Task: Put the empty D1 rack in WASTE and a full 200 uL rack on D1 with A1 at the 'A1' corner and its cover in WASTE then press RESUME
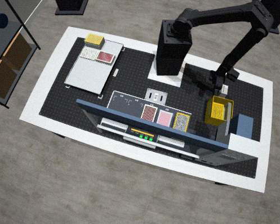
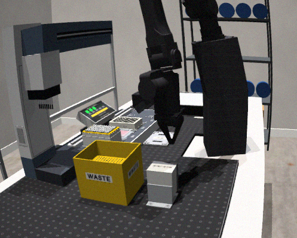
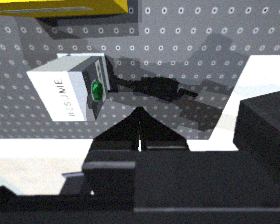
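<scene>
The grey resume box is 80 mm to the left of my hand, 70 mm below it and 10 mm ahead of it. The rest, counted from my hand: handler head 410 mm ahead, 240 mm above, 10 mm to the right; clear rack cover 180 mm ahead, 120 mm to the left, 70 mm below; yellow waste bin 180 mm ahead, 100 mm below, 60 mm to the left.
</scene>
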